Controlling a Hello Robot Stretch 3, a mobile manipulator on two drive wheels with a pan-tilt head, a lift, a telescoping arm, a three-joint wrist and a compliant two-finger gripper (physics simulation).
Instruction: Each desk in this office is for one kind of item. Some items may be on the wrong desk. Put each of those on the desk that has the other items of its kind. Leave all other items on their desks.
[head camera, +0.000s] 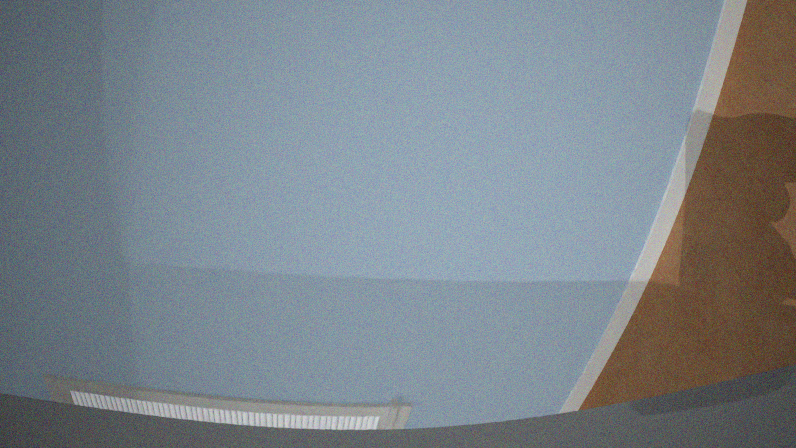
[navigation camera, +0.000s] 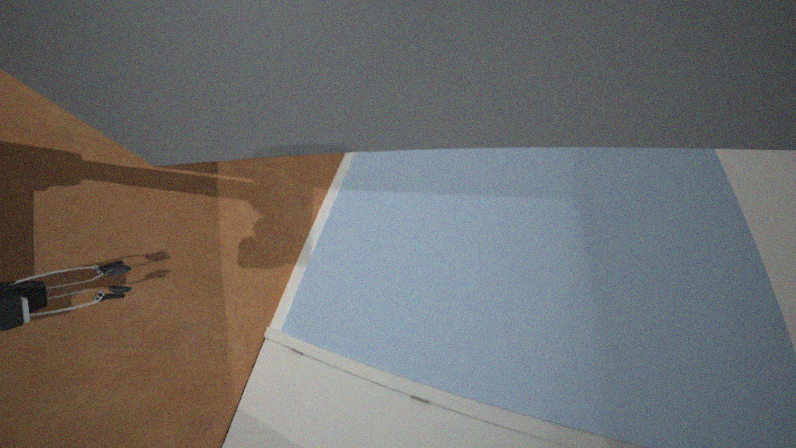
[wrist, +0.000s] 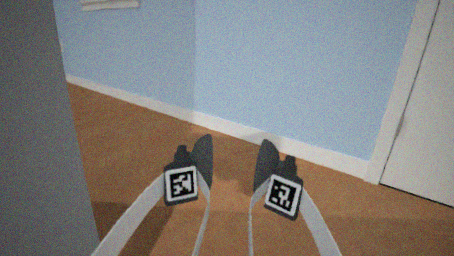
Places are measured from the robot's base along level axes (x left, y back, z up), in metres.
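Pixels of known places: gripper, fingertip midpoint: (navigation camera: 130, 277) (wrist: 235, 154).
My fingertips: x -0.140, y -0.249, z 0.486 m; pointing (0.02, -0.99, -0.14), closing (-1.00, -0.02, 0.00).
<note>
Behind a point stands the place of what it marks.
My gripper (navigation camera: 123, 279) @(z 0.486, x -0.140, y -0.249 m) (wrist: 235, 154) @(z 0.486, x -0.140, y -0.249 m) is open, with a gap between its two dark fingertips and nothing between them. In the navigation camera view it is at the left edge, over the brown floor. In the wrist view the fingers point toward the foot of the blue wall. No desk top and no desk items show in the three views.
A blue wall (head camera: 389, 166) @(z 0.986, x -0.075, y -1.414 m) (navigation camera: 473, 267) @(z 1.170, x -0.202, y -1.345 m) (wrist: 300, 75) @(z 0.425, x -0.392, y -1.240 m) with a white baseboard rises from the brown floor (head camera: 724, 333) @(z 0.000, x 0.316, y -1.121 m) (navigation camera: 111, 378) @(z 0.000, x -0.647, y -0.314 m) (wrist: 125, 145) @(z 0.001, x 0.489, y -1.134 m). A large grey surface (head camera: 501, 436) @(z 1.110, x 0.185, y -0.437 m) (navigation camera: 445, 72) @(z 1.178, x 0.243, y -0.332 m) (wrist: 35, 125) @(z 0.421, x 0.206, y -0.399 m) stands close. A white door (navigation camera: 311, 411) @(z 0.496, x -0.982, y -0.892 m) (wrist: 425, 130) @(z 0.292, x -0.855, y -0.963 m) is beside the wall. A slatted white fixture (head camera: 222, 414) @(z 1.413, x 0.773, y -1.874 m) is on the wall.
</note>
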